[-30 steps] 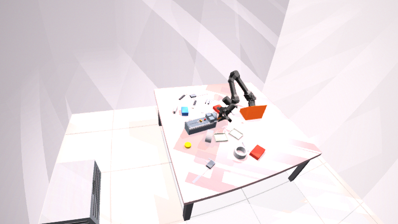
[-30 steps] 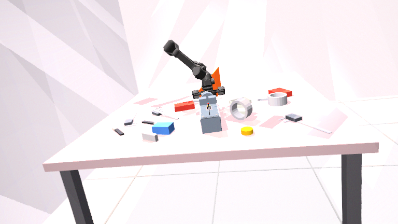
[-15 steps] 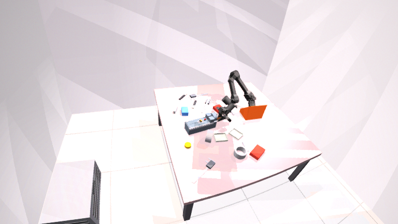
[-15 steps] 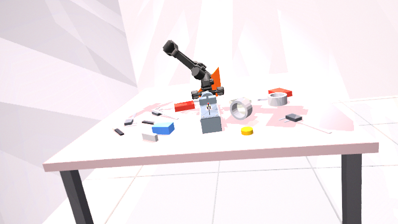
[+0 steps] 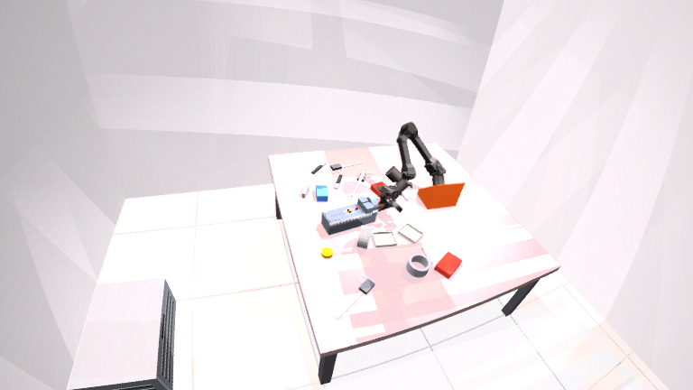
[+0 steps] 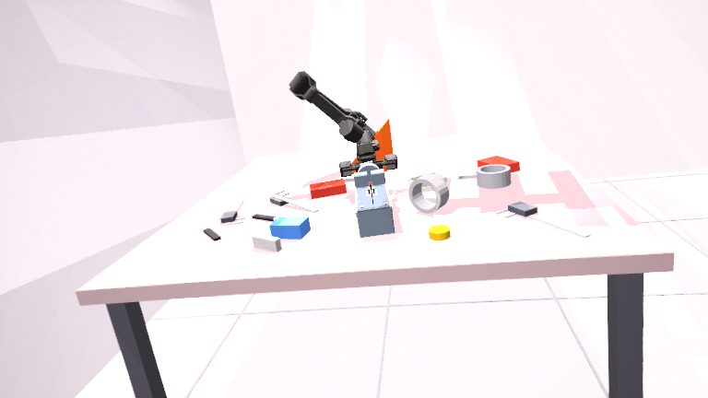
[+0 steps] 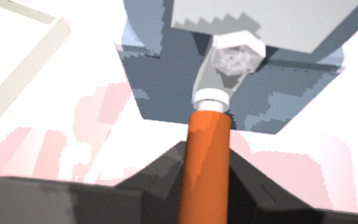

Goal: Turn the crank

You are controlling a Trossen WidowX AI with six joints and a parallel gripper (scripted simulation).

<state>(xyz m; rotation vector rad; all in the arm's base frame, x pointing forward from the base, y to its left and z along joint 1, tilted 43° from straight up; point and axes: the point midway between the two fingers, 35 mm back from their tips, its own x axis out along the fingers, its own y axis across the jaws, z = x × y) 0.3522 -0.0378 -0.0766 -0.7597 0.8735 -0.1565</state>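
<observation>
Now: the red pointer 12 cm ahead of my gripper tip, 1 cm to the left of it and 5 cm above it. Also, from my gripper tip: orange handle (2 cm behind, 2 cm above); yellow disc (32 cm ahead, 19 cm to the left, 3 cm below); blue block (23 cm ahead, 21 cm to the right, 2 cm below).
</observation>
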